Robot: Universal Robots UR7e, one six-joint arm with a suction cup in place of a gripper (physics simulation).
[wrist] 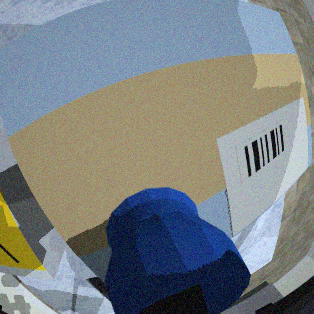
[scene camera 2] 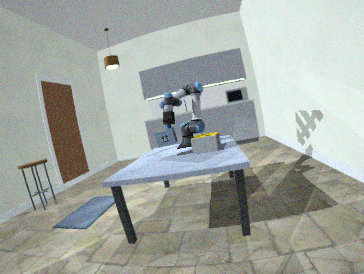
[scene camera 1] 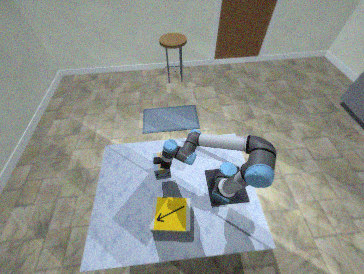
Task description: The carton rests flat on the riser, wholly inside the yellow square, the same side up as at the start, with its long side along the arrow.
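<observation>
The carton [scene camera 1: 162, 174] [scene camera 2: 163, 139] [wrist: 140, 120] is blue-grey with a tan band across its top, a white barcode label and two up-arrows on one side. It hangs upright above the table, behind the riser in scene camera 1's view and apart from it. My suction gripper [scene camera 2: 169, 126] [wrist: 152, 200] is on the carton's top and holds it; in scene camera 1 the wrist hides the cup. The grey riser [scene camera 1: 172, 235] [scene camera 2: 206, 145] stands on the table. The yellow square [scene camera 1: 177, 222] [scene camera 2: 207, 134] [wrist: 21, 245] on its top carries a black arrow, with no carton on it.
The pale table [scene camera 1: 100, 240] [scene camera 2: 145, 170] bears the riser and the arm's dark base plate [scene camera 1: 235, 200]. A round stool [scene camera 1: 173, 40] [scene camera 2: 33, 163] and a blue-grey floor mat [scene camera 1: 171, 119] [scene camera 2: 85, 212] are beyond the table. A lamp [scene camera 2: 111, 62] hangs from the ceiling.
</observation>
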